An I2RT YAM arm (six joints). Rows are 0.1 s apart.
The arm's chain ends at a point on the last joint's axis. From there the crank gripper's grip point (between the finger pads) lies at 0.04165 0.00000 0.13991 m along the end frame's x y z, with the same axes.
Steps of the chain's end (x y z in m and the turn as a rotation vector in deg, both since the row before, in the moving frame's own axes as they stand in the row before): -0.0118 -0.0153 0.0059 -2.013 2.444 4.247; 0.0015 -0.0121 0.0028 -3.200 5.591 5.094; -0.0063 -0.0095 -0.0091 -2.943 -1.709 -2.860; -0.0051 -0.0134 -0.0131 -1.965 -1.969 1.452; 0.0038 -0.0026 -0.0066 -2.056 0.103 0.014; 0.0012 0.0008 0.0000 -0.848 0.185 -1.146
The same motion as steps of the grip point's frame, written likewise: -0.0062 -0.0071 0.0039 -2.013 2.444 4.247; 0.0144 -0.0001 -0.0022 -3.200 5.591 5.094; -0.0104 -0.0043 -0.0081 -2.943 -1.709 -2.860; -0.0100 -0.0076 -0.0119 -1.965 -1.969 1.452; 0.0041 0.0024 -0.0068 -2.056 0.103 0.014; 0.0017 0.0020 -0.0001 -0.848 0.185 -1.146
